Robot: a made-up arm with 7 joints.
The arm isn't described. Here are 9 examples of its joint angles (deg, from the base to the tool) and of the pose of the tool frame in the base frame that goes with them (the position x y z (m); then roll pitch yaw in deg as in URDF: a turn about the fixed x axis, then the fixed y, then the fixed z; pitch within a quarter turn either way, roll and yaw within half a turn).
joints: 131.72 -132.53 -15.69 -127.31 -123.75 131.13 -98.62
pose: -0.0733 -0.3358 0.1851 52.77 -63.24 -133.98
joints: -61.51 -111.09 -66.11 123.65 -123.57 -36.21 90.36
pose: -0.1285 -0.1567 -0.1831 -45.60 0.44 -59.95
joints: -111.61 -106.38 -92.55 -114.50 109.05 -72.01 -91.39
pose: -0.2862 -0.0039 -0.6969 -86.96 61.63 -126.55
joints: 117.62 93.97 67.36 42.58 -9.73 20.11 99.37
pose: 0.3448 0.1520 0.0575 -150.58 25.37 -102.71
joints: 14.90 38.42 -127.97 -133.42 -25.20 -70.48 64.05
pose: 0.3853 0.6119 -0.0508 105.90 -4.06 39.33
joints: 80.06 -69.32 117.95 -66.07 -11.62 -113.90 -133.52
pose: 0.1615 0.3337 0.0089 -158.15 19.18 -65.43
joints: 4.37 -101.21 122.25 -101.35 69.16 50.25 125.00
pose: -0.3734 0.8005 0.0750 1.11 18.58 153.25
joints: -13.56 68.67 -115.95 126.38 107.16 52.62 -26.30
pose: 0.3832 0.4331 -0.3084 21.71 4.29 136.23
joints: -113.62 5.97 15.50 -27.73 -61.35 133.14 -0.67
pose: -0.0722 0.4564 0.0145 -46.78 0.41 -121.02
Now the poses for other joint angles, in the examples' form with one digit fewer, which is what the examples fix.
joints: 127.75 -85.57 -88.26 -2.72 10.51 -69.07 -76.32
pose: -0.499 0.006 0.082 35.7 15.3 -124.4
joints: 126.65 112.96 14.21 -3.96 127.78 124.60 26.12
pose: 0.404 0.977 0.396 -46.2 -14.2 108.5
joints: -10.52 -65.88 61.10 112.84 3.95 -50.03 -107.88
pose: 0.050 0.116 0.463 57.6 -57.3 -34.2
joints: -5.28 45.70 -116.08 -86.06 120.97 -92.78 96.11
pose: 0.394 0.287 -0.213 127.7 -43.4 -171.6
